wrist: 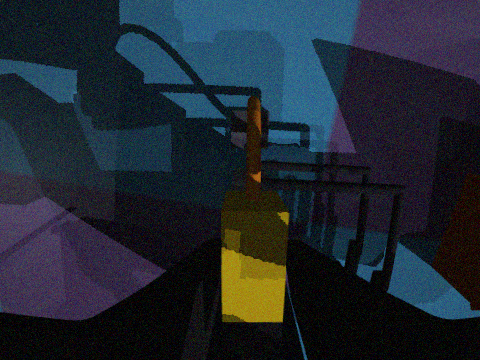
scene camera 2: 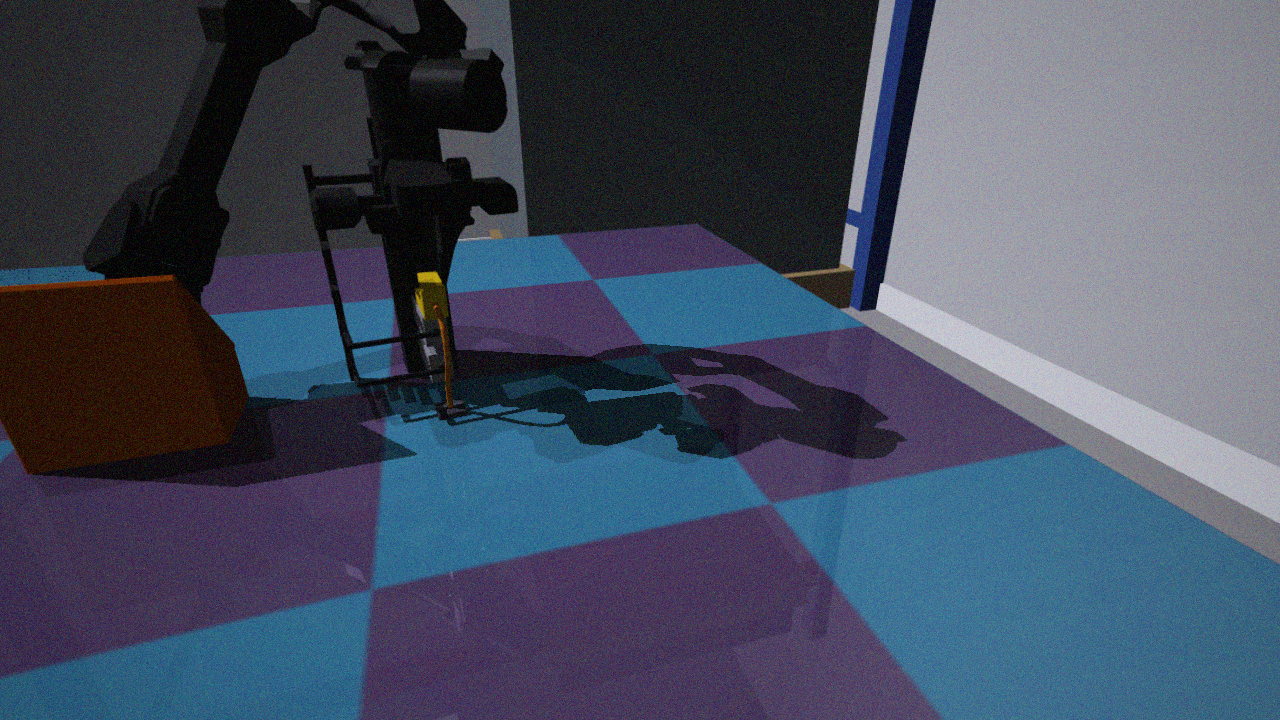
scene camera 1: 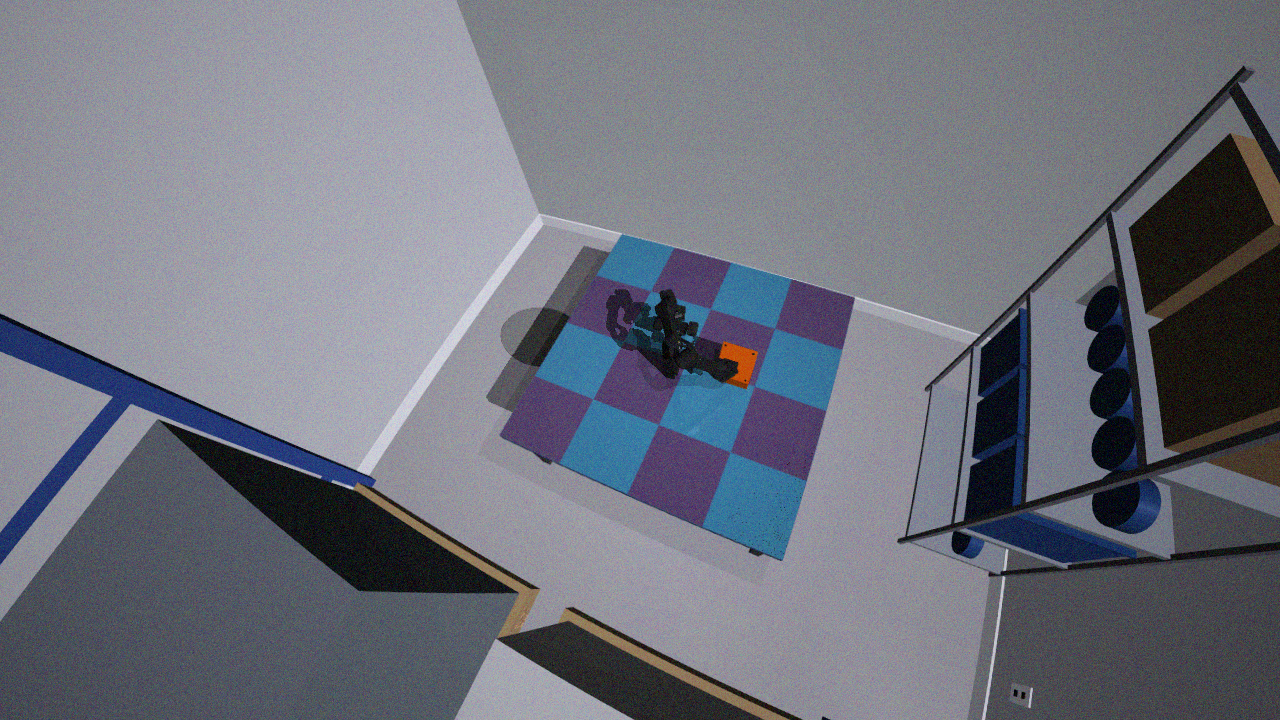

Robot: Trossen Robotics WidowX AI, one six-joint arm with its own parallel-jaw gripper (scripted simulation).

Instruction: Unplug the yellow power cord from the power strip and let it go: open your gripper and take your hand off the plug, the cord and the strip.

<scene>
I see my gripper (scene camera 2: pixel 430 285).
My gripper is seen too in the wrist view (wrist: pixel 254 250).
</scene>
